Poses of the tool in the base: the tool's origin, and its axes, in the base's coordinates. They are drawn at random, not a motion.
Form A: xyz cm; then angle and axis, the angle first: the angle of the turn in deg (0 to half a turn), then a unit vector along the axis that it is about.
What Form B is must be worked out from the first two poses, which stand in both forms.
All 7 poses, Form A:
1: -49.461 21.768 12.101 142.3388 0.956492 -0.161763 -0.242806
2: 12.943 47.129 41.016 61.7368 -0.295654 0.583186 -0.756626
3: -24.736 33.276 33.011 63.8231 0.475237 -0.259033 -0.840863
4: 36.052 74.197 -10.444 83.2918 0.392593 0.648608 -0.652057
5: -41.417 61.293 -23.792 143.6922 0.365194 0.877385 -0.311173
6: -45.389 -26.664 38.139 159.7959 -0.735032 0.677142 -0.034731
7: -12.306 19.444 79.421 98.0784 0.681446 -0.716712 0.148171
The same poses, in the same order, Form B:
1: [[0.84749 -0.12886 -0.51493 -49.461], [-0.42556 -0.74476 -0.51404 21.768], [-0.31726 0.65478 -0.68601 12.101], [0 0 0 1]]
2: [[0.51954 0.57565 0.63143 12.943], [-0.75720 0.65258 0.02810 47.129], [-0.39589 -0.49272 0.77492 41.016], [0 0 0 1]]
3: [[0.56736 0.68583 -0.45579 -24.736], [-0.82342 0.47864 -0.30477 33.276], [0.00914 0.54822 0.83628 33.011], [0 0 0 1]]
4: [[0.25294 0.87249 0.41808 36.052], [-0.42270 0.48836 -0.76343 74.197], [-0.87026 0.01638 0.49232 -10.444], [0 0 0 1]]
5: [[-0.56501 0.76287 0.31431 -41.417], [0.39437 0.58430 -0.70927 61.293], [-0.72473 -0.27679 -0.63099 -23.792], [0 0 0 1]]
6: [[0.10883 -0.95282 0.28335 -45.389], [-0.97681 -0.04964 0.20827 -26.664], [-0.18438 -0.29944 -0.93613 38.139], [0 0 0 1]]
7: [[0.38910 -0.70374 -0.59444 -12.306], [-0.41033 0.44533 -0.79580 19.444], [0.82476 0.55356 -0.11549 79.421], [0 0 0 1]]
